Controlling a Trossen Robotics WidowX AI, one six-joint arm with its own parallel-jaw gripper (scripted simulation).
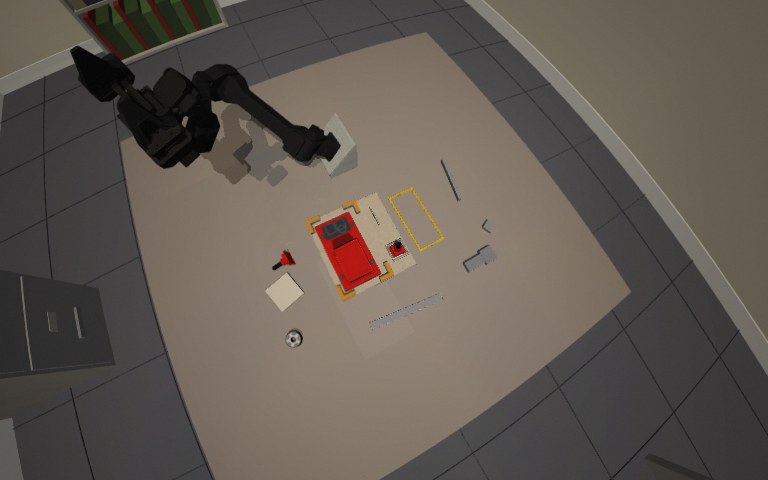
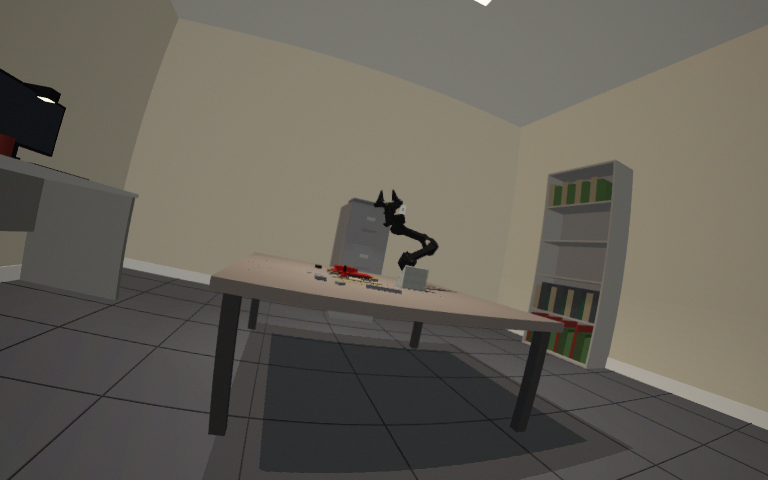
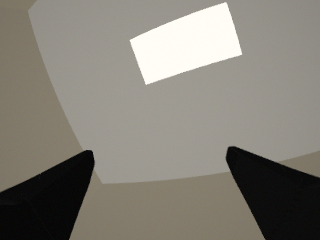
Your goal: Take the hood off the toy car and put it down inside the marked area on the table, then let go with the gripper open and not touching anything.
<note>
My gripper is open and holds nothing. I also see a red hood and a beige tile.
My gripper is seen too in image 3.
</note>
